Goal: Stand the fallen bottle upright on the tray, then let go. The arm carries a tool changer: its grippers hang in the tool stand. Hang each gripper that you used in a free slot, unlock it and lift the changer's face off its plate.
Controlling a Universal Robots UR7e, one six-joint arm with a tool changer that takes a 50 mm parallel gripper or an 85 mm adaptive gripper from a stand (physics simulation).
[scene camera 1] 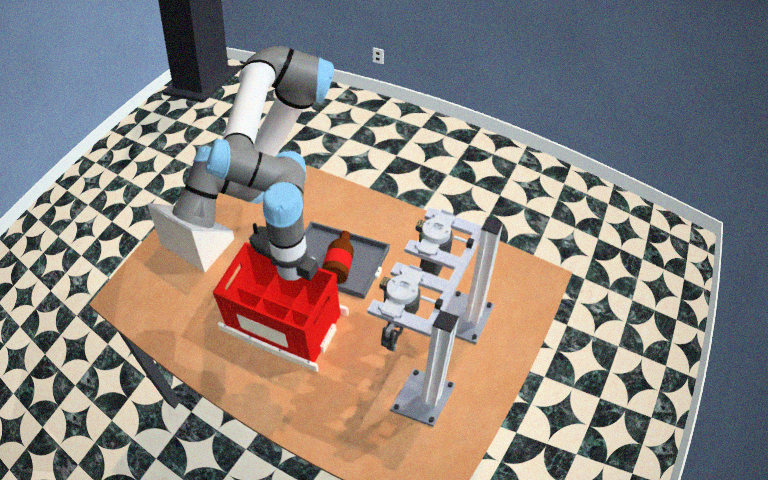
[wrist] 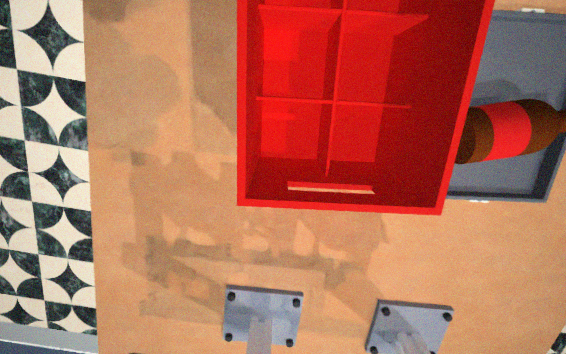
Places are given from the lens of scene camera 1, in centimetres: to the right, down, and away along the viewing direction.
parallel gripper (scene camera 1: 435, 233): 11, -1, 132
brown bottle (scene camera 1: 339, 255): -12, 4, 165
tool stand (scene camera 1: 424, 395): 10, 38, 138
The marked spots on the tool stand and the brown bottle are 48 cm apart.
